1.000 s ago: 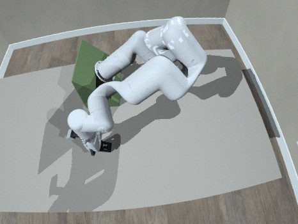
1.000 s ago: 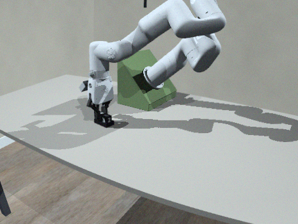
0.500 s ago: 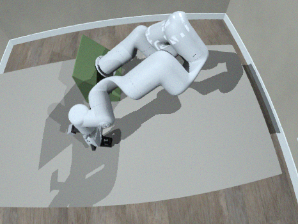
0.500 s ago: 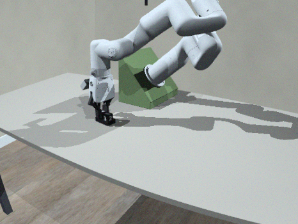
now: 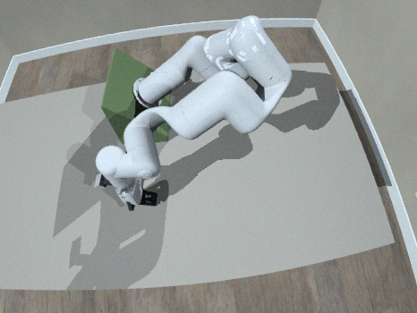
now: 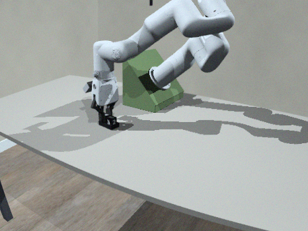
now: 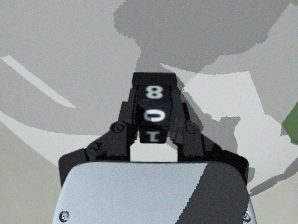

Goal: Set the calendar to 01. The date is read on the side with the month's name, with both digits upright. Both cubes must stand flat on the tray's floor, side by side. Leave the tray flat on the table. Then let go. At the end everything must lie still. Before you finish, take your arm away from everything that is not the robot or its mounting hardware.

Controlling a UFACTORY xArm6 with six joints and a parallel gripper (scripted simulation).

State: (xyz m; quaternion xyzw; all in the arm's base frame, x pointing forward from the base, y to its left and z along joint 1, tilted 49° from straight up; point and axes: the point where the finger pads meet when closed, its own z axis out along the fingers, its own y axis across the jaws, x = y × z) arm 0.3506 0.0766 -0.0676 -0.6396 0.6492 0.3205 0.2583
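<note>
My hand is 10 mm above the black cube. From my hand the other things lie so: black tray 30 mm below, 20 mm to the left.
</note>
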